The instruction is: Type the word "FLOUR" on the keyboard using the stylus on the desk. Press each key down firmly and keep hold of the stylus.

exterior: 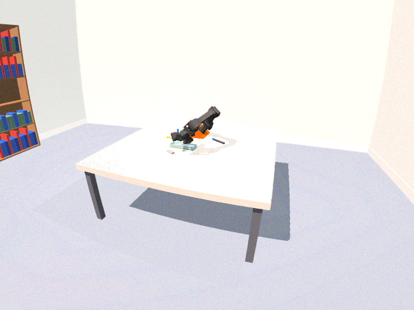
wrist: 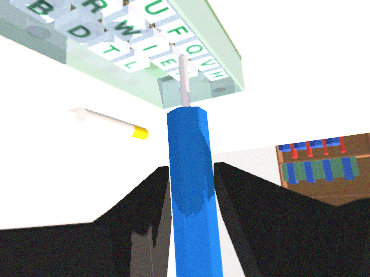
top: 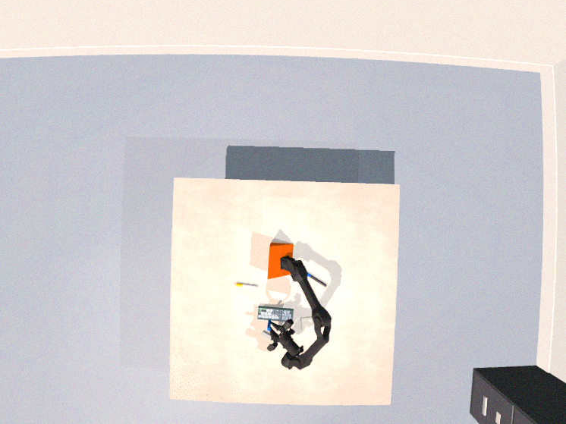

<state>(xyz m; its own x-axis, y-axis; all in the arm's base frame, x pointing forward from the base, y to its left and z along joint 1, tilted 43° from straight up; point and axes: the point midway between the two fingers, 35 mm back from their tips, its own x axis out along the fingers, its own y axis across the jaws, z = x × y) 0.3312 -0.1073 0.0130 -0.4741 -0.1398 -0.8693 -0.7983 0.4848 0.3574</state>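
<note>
Right now my gripper tip is 1 cm above the blue stylus. From my gripper tip the other things lie so: dark pen (25 cm to the left, 22 cm behind, 8 cm below); grey piece (11 cm ahead, 8 cm below, 2 cm to the right); yellow-tipped white pen (18 cm behind, 14 cm to the right, 8 cm below).
</note>
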